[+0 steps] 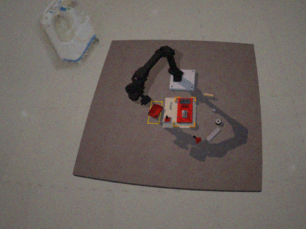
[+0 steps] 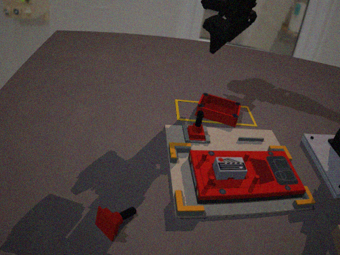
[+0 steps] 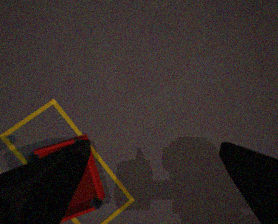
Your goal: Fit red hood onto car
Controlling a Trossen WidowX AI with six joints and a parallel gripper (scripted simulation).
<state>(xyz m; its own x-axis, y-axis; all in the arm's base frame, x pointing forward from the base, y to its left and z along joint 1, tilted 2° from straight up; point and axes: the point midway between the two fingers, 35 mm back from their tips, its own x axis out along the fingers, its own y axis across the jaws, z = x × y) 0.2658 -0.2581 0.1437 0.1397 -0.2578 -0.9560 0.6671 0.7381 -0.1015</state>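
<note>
The red hood lies 120 mm below my gripper tip, 110 mm to the left of it and 10 mm ahead of it. Round my gripper tip: jig: 300 mm to the left, 110 mm below, 30 mm ahead; wooden block: 500 mm to the left, 110 mm below, 110 mm behind; grey engine block: 330 mm to the left, 100 mm below, 50 mm ahead.
</note>
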